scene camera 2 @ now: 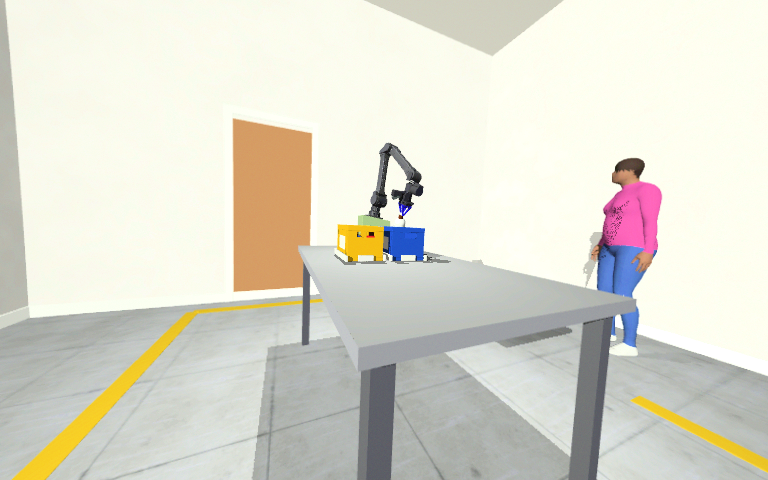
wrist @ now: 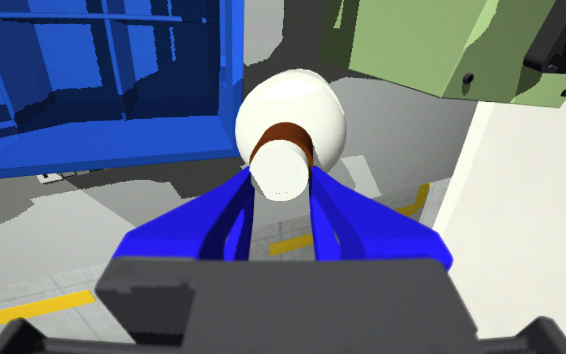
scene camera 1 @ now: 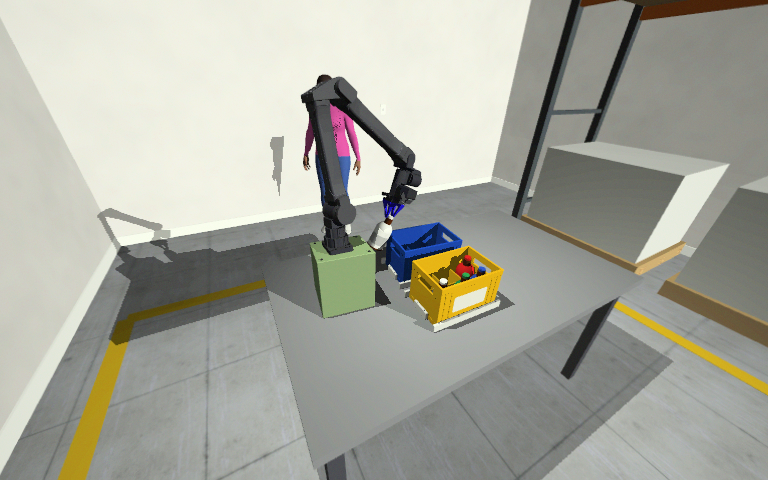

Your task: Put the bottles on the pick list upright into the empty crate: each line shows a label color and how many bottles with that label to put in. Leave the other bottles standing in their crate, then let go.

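Frame: origin at the arm's base, x ahead, y up, z right, level; millimetres.
Where they show: gripper, fingertip midpoint: (scene camera 2: 402, 215) (wrist: 281, 176) (scene camera 1: 388, 218); arm's base, origin of the base link: (scene camera 2: 373, 218) (scene camera 1: 337, 247).
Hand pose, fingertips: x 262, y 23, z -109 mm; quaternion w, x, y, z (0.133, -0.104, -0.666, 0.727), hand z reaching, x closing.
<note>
Things, the pixels of their top centre, and the offset from my fingertips. Level surfaces: height alone.
- white bottle, middle of its top: (wrist: 349, 183) (scene camera 1: 383, 215) (scene camera 2: 400, 212) dx -27, dy +18, dz +2 mm
- blue crate, middle of its top: (scene camera 1: 423, 235) (scene camera 2: 399, 227) dx +137, dy -76, dz +75 mm
- yellow crate, middle of its top: (scene camera 1: 457, 265) (scene camera 2: 359, 225) dx +128, dy -76, dz +317 mm
- grey table, its level: dy -251 mm
My gripper (scene camera 1: 389, 219) (scene camera 2: 401, 215) (wrist: 281, 176) is shut on the brown neck of a white bottle (scene camera 1: 380, 234) (wrist: 295, 100), just below its white cap. The bottle hangs tilted in scene camera 1, between the green block and the blue crate, outside the crate's wall. The blue crate (scene camera 1: 397, 261) (scene camera 2: 407, 243) (wrist: 115, 137) has dividers; no bottle shows in the part of it in view. The yellow crate (scene camera 1: 421, 297) (scene camera 2: 362, 249) holds several bottles, among them a red one (scene camera 1: 464, 268) and ones with white, green and blue caps. No pick list is readable.
The green block (scene camera 1: 346, 283) (wrist: 400, 50) under the arm's base stands close beside the held bottle. Both crates stand side by side on the grey table (scene camera 1: 396, 362) (scene camera 2: 464, 300). A person (scene camera 1: 343, 133) (scene camera 2: 634, 220) stands behind the table. A tall rack (scene camera 1: 550, 107) stands to the right in scene camera 1.
</note>
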